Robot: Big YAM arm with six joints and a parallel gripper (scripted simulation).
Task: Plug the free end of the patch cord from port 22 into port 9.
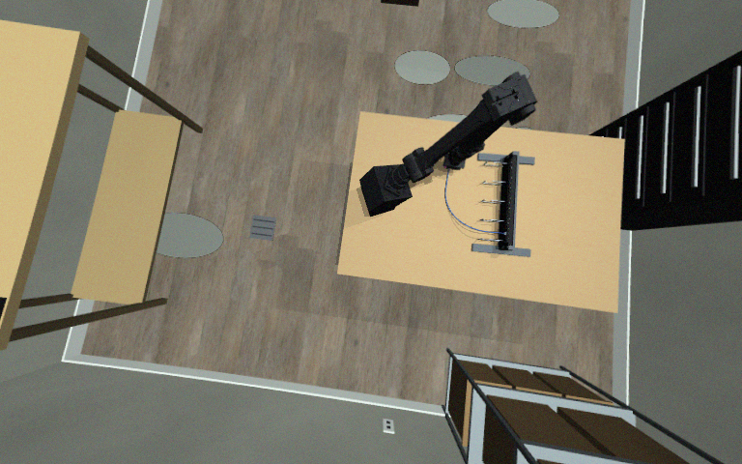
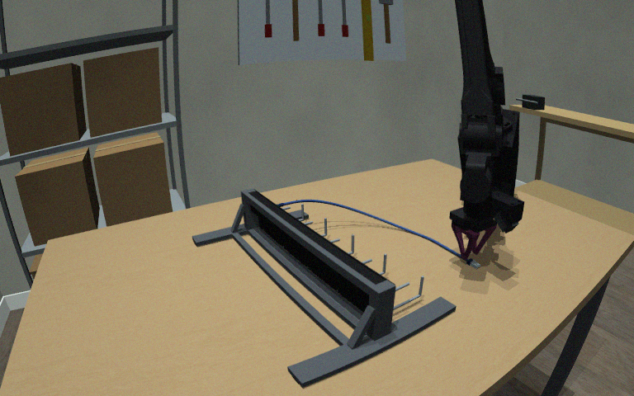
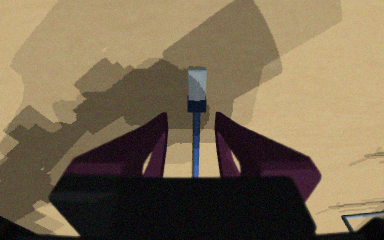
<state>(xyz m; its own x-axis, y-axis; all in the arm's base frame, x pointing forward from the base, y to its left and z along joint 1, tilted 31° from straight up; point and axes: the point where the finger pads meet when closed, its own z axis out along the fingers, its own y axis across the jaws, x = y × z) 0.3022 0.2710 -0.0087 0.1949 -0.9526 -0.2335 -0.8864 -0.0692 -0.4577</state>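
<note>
Right now my hand is 2 cm to the right of the grey plug and 2 cm above it.
</note>
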